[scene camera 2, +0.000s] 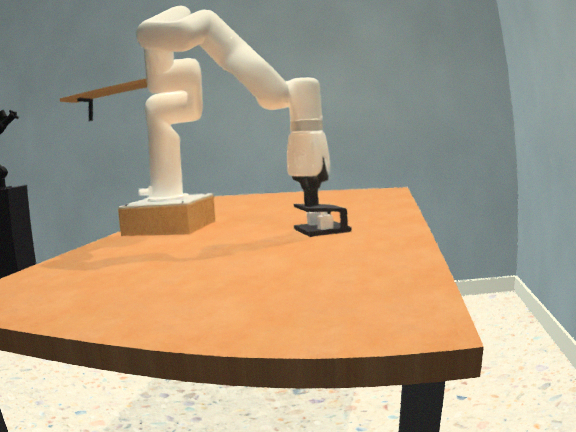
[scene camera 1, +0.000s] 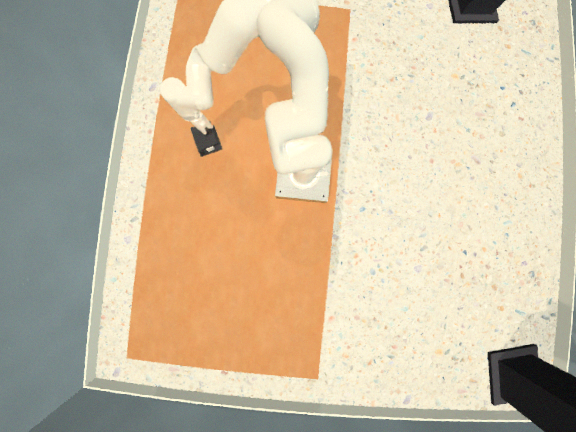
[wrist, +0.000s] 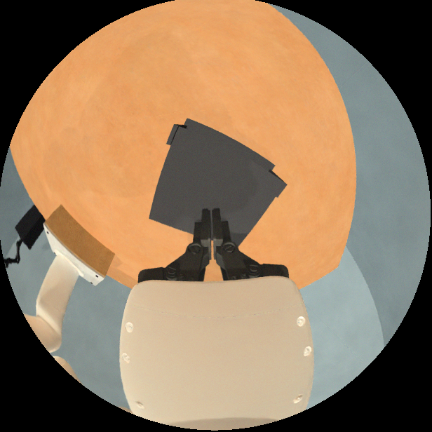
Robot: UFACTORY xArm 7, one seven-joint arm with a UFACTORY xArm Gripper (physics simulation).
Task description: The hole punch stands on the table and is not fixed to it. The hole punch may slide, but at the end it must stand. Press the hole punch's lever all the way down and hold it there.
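Frame: origin at the arm's base, x ahead, y left, z up, level; centimetres.
Seen in the pictures: gripper, fingertip midpoint: (scene camera 2: pixel 311 205) (scene camera 1: pixel 207 132); arm's base at its link origin: (scene camera 2: pixel 167 199) (scene camera 1: pixel 303 174).
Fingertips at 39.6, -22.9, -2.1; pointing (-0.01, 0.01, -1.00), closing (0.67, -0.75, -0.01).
Offsets run from my fingertips to a thing's top centre, as dx, dy, dz. Level surfaces: height alone.
The black hole punch @(+2.2, +1.2, +0.2) (scene camera 1: pixel 206 140) (scene camera 2: pixel 324 231) stands upright on the wooden table @(dz -6.3) (scene camera 1: pixel 225 280) (scene camera 2: pixel 260 300) (wrist: pixel 115 90). Its flat black lever @(+1.8, +1.2, +0.2) (scene camera 2: pixel 327 207) (wrist: pixel 210 170) lies nearly level over the base, just above the white blocks in scene camera 2. My gripper (scene camera 2: pixel 311 204) (wrist: pixel 211 219) is shut and empty, pointing down, with its fingertips on top of the lever near its free end, away from the hinge post. From above, the lever hides most of the base in the wrist view. Whether the lever is at the very bottom of its travel is too small to tell.
The arm's base block (scene camera 1: pixel 302 192) (scene camera 2: pixel 155 220) (wrist: pixel 80 240) stands on the table to one side of the punch. A wooden shelf (scene camera 2: pixel 105 91) is on the wall behind the arm. A black stand (scene camera 2: pixel 17 225) is at the far left of scene camera 2.
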